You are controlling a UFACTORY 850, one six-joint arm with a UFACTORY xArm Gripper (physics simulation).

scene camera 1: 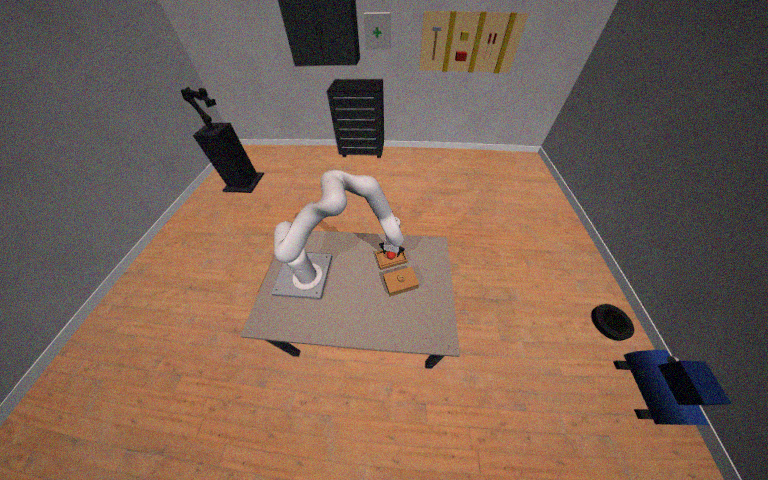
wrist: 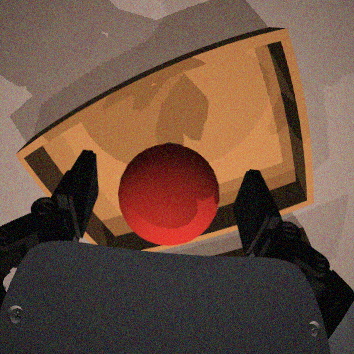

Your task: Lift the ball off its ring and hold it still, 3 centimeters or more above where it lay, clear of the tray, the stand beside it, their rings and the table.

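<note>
A red ball [scene camera 1: 390, 255] [wrist: 169, 195] sits in the shallow orange tray [scene camera 1: 393, 266] [wrist: 302, 115]; its ring is hidden beneath it. My gripper [scene camera 1: 391, 253] [wrist: 169, 180] is open and empty above the tray. In the wrist view, one black finger is left of the ball and the other right of it, with a gap on each side. The fingertips show over the tray; their exact height beside the ball cannot be told. The orange stand [scene camera 1: 409, 276] is beside the tray, nearer the camera in the scene view, with a small ring on top.
The tray and stand rest on the grey table [scene camera 1: 351, 316], with a narrow gap between them. The arm's base plate [scene camera 1: 283, 286] is at the table's left side. The tray's raised walls surround the ball. The table's right edge lies a little beyond the stand.
</note>
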